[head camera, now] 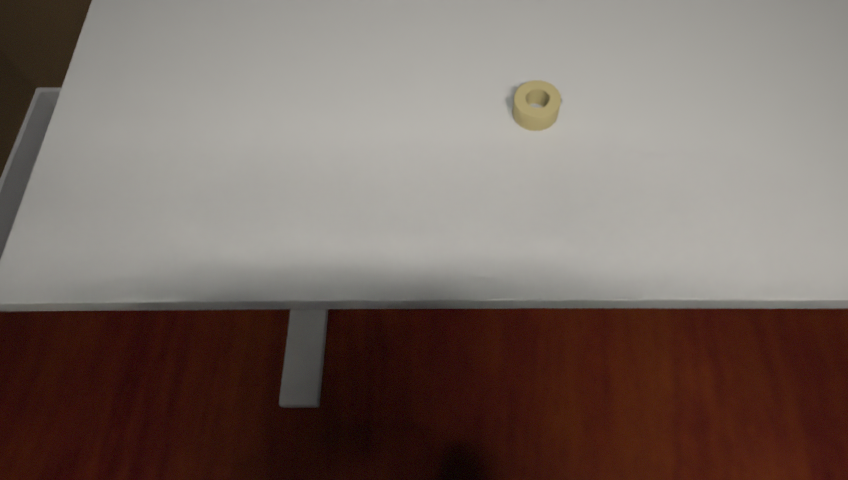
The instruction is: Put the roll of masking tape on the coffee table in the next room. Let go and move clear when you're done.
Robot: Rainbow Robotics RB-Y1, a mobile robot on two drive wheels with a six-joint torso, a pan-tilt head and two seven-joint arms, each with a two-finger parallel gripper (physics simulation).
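Places are measured from the robot's base along level axes (x right, y ahead, z up), in metres.
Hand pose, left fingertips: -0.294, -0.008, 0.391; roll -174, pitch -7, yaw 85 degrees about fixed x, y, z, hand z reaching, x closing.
Note:
After its pixels a point has its place, as x, y, z.
A pale yellow roll of masking tape [536,121] @(0.078, 0.512, 0.738) lies flat, hole upward, on a white table [297,178] @(-0.181, 0.451, 0.721), right of the middle of the view and well back from the table's near edge. Neither of my grippers shows in the head camera view. I cannot tell from this view whether this white table is the coffee table.
The table's straight near edge runs across the view. Its grey foot [302,362] sticks out toward me over the red-brown wooden floor [565,392] @(0.209, 0.380, 0.001). A grey-white ledge or skirting [26,148] @(-1.090, 0.946, 0.066) runs beside the table's left edge, with a dark brown wall [41,35] @(-0.972, 1.116, 0.269) behind it.

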